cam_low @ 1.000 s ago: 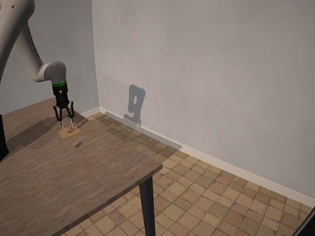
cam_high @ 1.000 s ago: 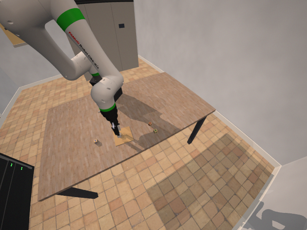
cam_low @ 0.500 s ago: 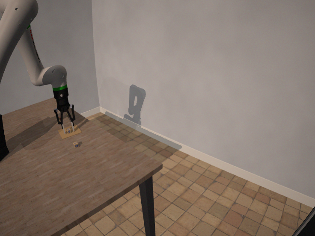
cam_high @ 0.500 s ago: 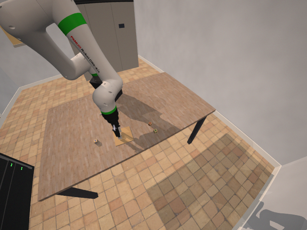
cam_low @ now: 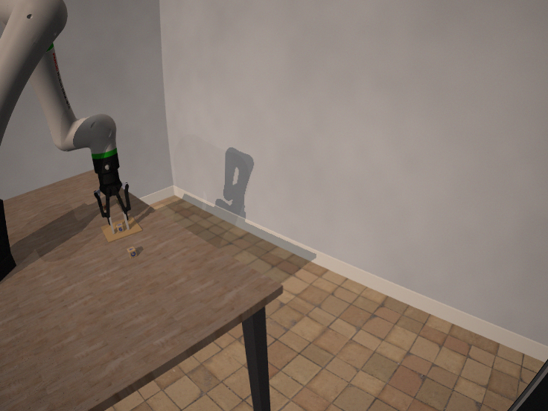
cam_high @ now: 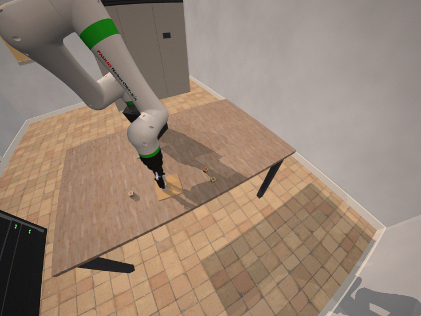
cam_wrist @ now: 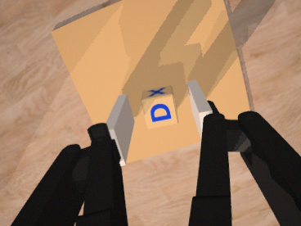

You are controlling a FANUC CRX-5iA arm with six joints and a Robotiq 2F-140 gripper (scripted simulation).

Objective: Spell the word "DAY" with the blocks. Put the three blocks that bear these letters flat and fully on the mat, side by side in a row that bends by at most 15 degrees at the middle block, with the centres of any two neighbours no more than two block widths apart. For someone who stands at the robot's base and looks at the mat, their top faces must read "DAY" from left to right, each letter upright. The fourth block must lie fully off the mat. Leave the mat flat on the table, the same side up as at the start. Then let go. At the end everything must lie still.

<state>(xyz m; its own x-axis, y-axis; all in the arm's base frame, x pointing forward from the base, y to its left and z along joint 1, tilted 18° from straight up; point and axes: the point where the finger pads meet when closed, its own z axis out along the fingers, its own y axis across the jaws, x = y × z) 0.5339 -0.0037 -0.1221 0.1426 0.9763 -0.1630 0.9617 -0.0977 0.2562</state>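
Now: hand 10 mm short of the tan mat, 20 mm to the right of it and 40 mm above it. Round my hand: Y block (10 mm behind, 190 mm to the right, 20 mm below); O block (10 mm behind, 260 mm to the left, 20 mm below).
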